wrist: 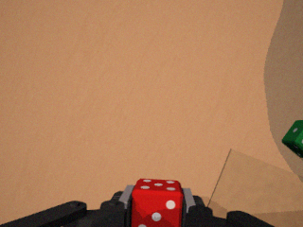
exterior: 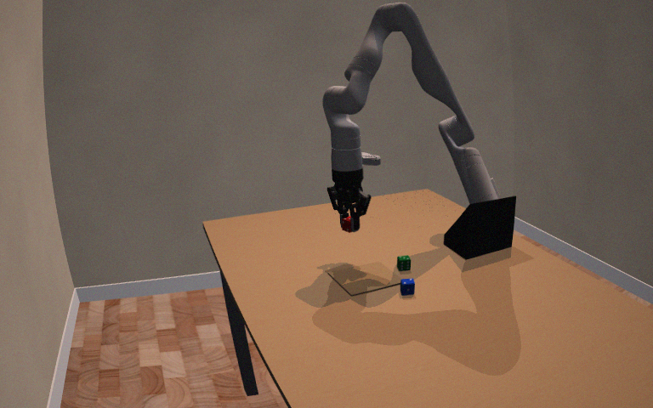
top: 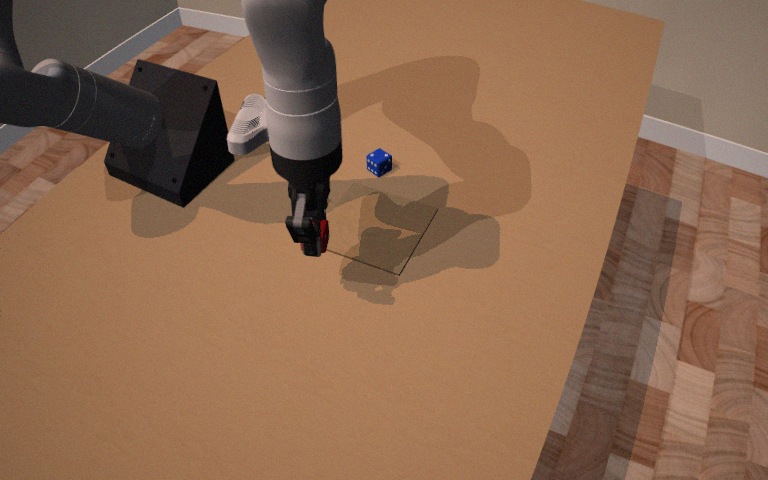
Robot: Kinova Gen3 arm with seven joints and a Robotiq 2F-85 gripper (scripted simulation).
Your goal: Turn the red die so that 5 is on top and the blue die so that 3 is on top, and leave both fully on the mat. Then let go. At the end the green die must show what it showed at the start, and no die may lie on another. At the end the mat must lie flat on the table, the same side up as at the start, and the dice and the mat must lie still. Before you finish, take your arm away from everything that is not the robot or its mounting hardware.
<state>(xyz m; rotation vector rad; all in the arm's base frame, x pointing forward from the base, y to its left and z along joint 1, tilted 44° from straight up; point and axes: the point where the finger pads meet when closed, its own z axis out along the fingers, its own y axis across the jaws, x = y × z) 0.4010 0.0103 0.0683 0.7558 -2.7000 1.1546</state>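
My hand is 1 cm past the thin tan mat, 13 cm to the right of it and 10 cm above it. The rest, counted from my hand: blue die: 8 cm behind, 24 cm to the left, 8 cm below; then red die: right at my hand; then green die: 11 cm behind, 10 cm to the left, 8 cm below.
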